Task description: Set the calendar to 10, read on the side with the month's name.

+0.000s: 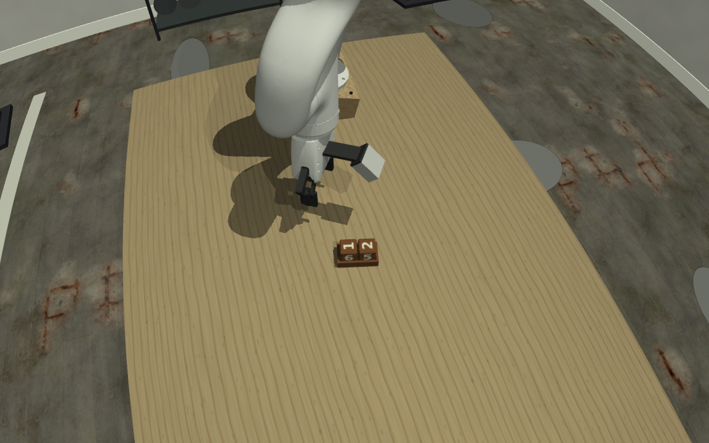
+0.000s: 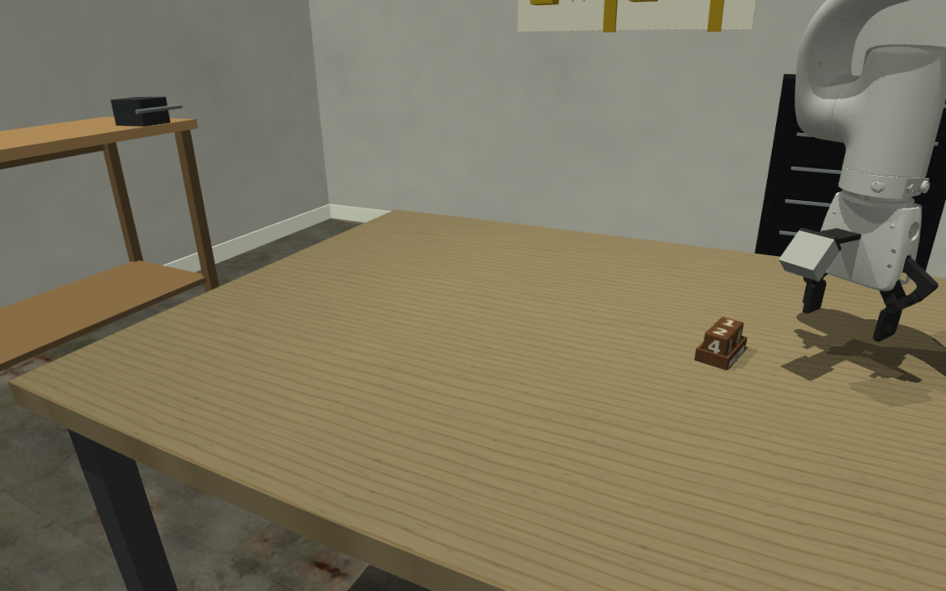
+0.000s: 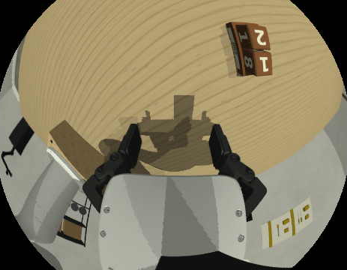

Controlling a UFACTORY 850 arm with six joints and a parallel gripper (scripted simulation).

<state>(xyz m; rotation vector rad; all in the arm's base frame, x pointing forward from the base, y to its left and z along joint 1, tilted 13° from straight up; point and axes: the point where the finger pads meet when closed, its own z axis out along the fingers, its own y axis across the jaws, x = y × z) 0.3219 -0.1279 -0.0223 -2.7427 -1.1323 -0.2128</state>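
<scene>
The small brown tray lies 14 cm ahead of my hand, 6 cm below it and 1 cm to the left of it.
</scene>
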